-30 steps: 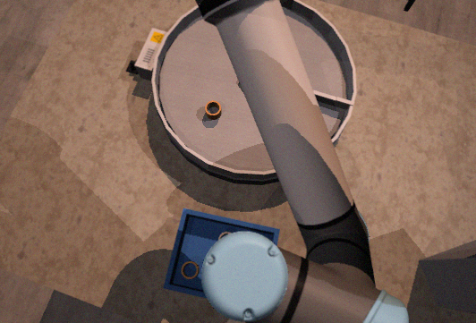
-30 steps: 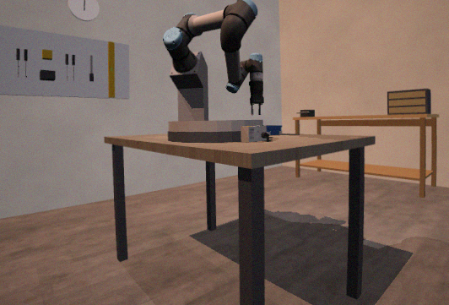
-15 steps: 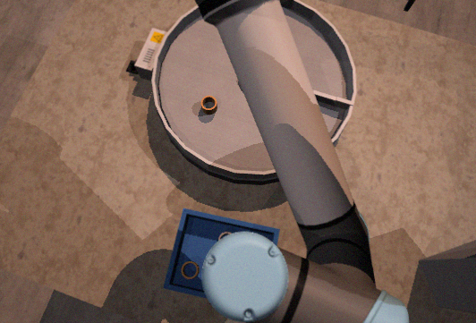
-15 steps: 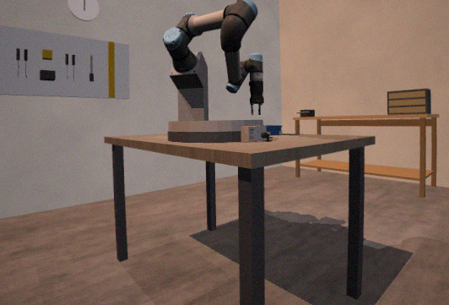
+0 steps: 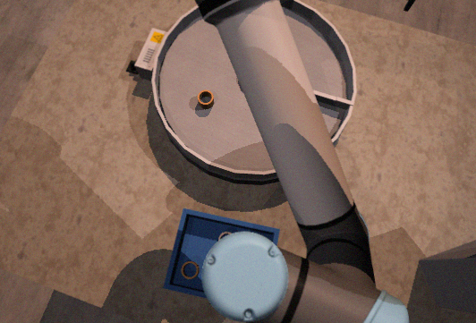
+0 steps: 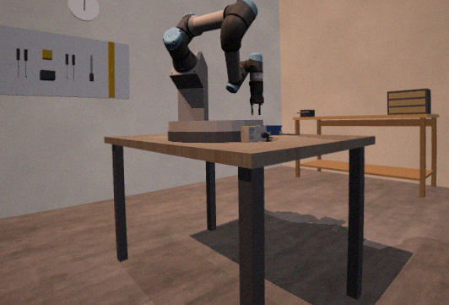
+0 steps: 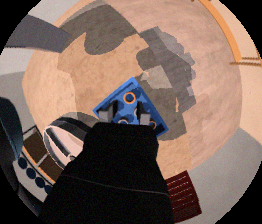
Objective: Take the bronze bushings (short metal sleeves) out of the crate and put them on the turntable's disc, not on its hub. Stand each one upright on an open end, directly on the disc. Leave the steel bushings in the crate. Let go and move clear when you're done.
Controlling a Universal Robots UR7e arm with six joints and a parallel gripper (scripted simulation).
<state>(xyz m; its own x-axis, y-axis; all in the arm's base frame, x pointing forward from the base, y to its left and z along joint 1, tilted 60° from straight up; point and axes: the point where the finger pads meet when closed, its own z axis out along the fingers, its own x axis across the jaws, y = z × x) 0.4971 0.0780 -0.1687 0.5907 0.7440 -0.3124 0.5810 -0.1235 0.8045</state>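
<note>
Right now my hand is 50 mm short of the blue crate, 40 mm to the left of it and 100 mm above it. The rest, counted from my hand: turntable disc: 30 mm ahead, 400 mm to the right, 80 mm below.
</note>
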